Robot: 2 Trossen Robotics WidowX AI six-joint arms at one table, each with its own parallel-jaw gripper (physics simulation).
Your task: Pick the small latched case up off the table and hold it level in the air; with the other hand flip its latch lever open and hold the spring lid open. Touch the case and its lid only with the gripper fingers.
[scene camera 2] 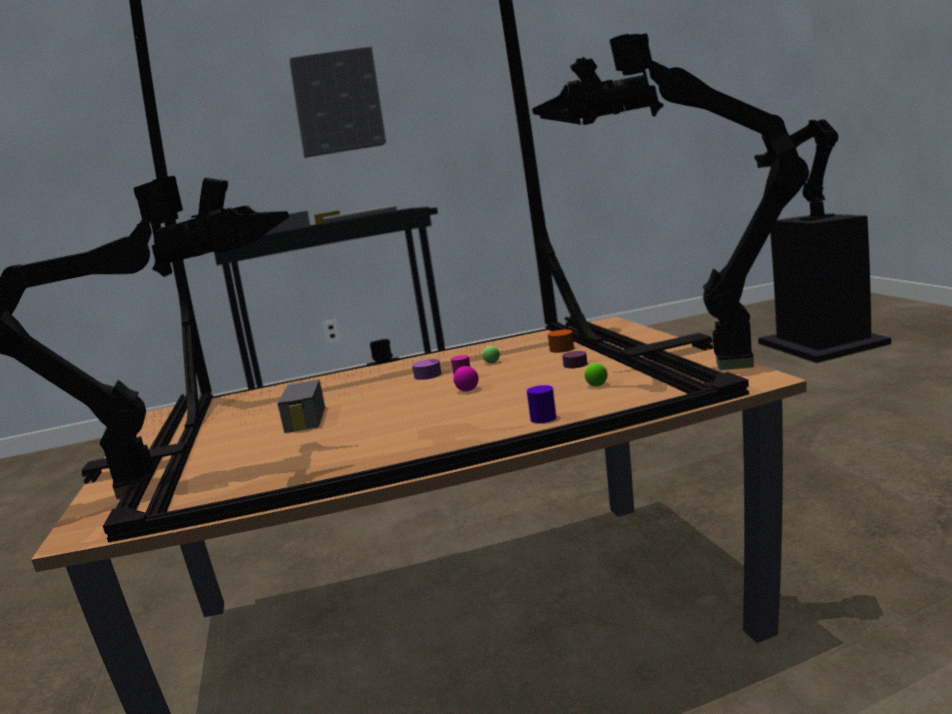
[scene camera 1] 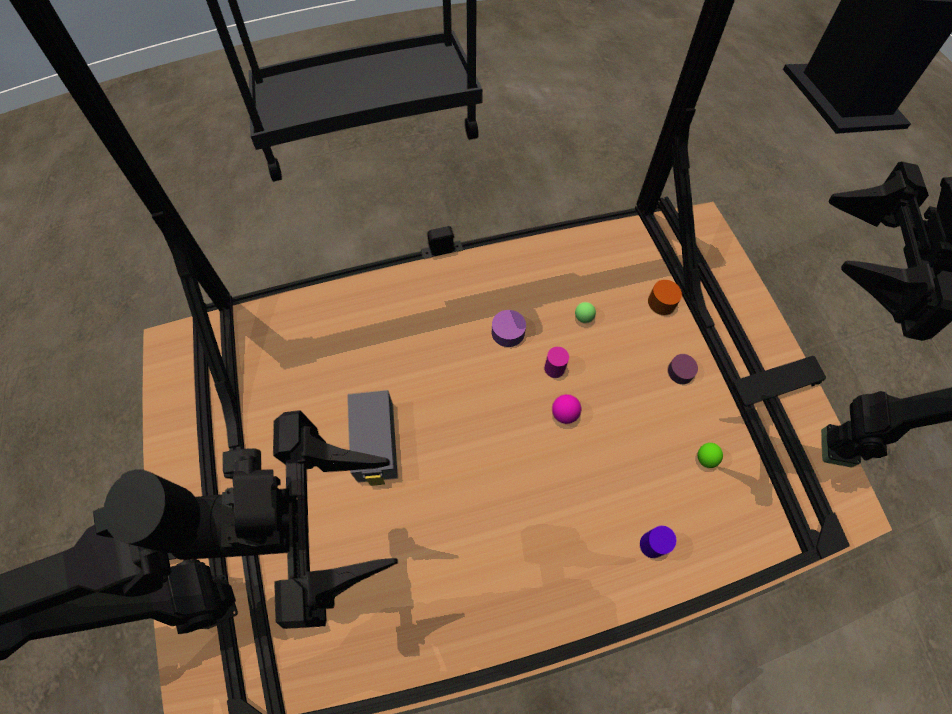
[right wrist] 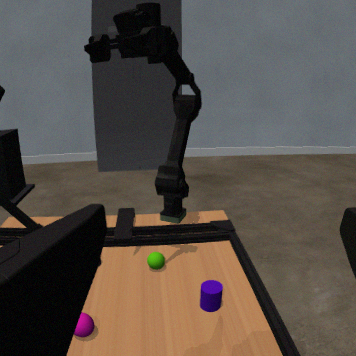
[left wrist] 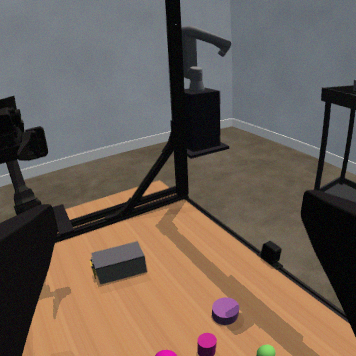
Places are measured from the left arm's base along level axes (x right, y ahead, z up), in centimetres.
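Where they show: left gripper, fingertip midpoint: (scene camera 2: 536, 113) (scene camera 1: 836, 230) (right wrist: 102, 44) (left wrist: 179, 211); right gripper, fingertip midpoint: (scene camera 2: 284, 215) (scene camera 1: 392, 510) (right wrist: 230, 219); left arm's base, origin of the base link: (scene camera 2: 734, 354) (scene camera 1: 843, 444) (right wrist: 172, 211); right arm's base, origin of the base link: (scene camera 2: 132, 477) (scene camera 1: 213, 601).
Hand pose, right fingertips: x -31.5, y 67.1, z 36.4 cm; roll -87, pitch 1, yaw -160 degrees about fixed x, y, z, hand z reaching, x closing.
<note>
Things, the pixels of their centre, and the offset from my right fingertips. Level surfaces: height alone.
- small grey case, body centre: (scene camera 1: 372, 439) (scene camera 2: 302, 405) (left wrist: 116, 262) dz -35.4, dx +15.9, dy +12.7 cm
- table, its level: dz -38.3 cm
- purple disc, body centre: (scene camera 1: 508, 328) (scene camera 2: 426, 369) (left wrist: 224, 310) dz -36.9, dx +41.2, dy -4.3 cm
- magenta cylinder, body centre: (scene camera 1: 556, 362) (scene camera 2: 461, 368) (left wrist: 206, 345) dz -36.0, dx +35.9, dy -13.6 cm
- magenta ball, body centre: (scene camera 1: 566, 409) (right wrist: 81, 324) (scene camera 2: 466, 378) dz -35.9, dx +27.9, dy -16.5 cm
- blue cylinder, body centre: (scene camera 1: 657, 542) (scene camera 2: 541, 404) (right wrist: 210, 295) dz -35.8, dx +9.1, dy -33.8 cm
The small grey case (scene camera 1: 369, 424) (scene camera 2: 309, 399) (left wrist: 120, 268) lies flat on the table (scene camera 1: 476, 491) with its lid closed. Its yellow latch lever (scene camera 1: 374, 478) (scene camera 2: 297, 416) (left wrist: 92, 267) is on the short end facing the near table edge in scene camera 1. My right gripper (scene camera 1: 391, 511) (scene camera 2: 286, 215) is open and empty, high above the table; in scene camera 1 one finger overlaps the case's latch end. My left gripper (scene camera 1: 838, 233) (scene camera 2: 535, 111) is open and empty, high up and far to the right of the case. The case does not show in the right wrist view.
Right of the case stand a purple disc (scene camera 1: 508, 328), a magenta cylinder (scene camera 1: 556, 361), a magenta ball (scene camera 1: 566, 408) and a blue cylinder (scene camera 1: 659, 541) (right wrist: 211, 296). Green balls, an orange cylinder and a dull purple disc lie farther right. Black frame rails and posts border the work area.
</note>
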